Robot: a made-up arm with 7 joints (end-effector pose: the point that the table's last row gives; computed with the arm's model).
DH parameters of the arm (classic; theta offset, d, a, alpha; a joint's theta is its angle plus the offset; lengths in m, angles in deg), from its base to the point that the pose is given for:
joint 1: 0 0.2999 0 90
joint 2: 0 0.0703 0 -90
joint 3: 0 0.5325 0.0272 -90
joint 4: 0 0.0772 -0.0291 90
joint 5: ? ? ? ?
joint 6: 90 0.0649 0.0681 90
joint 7: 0 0.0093 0 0
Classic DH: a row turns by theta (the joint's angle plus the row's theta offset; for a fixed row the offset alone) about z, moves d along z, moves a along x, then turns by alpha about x.
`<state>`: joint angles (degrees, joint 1 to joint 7).
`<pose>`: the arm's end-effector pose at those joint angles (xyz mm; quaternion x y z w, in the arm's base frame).
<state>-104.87 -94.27 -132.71 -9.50 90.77 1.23 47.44</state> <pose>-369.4 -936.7 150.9 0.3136 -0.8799 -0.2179 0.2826</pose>
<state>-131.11 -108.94 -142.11 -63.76 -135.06 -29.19 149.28</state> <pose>-222.8 -441.3 -287.9 0.2701 0.2483 0.8205 0.4383</pose>
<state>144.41 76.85 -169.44 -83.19 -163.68 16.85 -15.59</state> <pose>425.1 -146.9 881.8 0.0459 -0.6571 -0.2536 0.7083</pose>
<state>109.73 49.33 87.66 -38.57 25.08 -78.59 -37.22</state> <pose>476.9 -586.4 840.1 0.6783 -0.5229 -0.4646 0.2252</pose>
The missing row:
joint 5: 0 0.4083 0 90
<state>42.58 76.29 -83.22 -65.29 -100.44 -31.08 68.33</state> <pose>-702.5 -147.6 445.3 0.6734 0.6870 0.0693 0.2642</pose>
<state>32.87 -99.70 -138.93 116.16 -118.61 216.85 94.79</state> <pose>631.0 -47.8 455.4 0.9883 -0.0823 -0.0782 0.1017</pose>
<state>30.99 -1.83 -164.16 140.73 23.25 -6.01 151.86</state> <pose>-160.0 -306.7 466.8 0.7363 0.4691 0.4756 0.1080</pose>
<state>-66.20 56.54 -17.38 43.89 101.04 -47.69 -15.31</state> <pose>-231.7 432.3 1080.5 0.8180 0.3346 0.4614 0.0782</pose>
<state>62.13 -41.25 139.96 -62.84 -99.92 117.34 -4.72</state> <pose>622.3 291.5 664.1 -0.5928 0.2531 -0.6768 0.3556</pose>
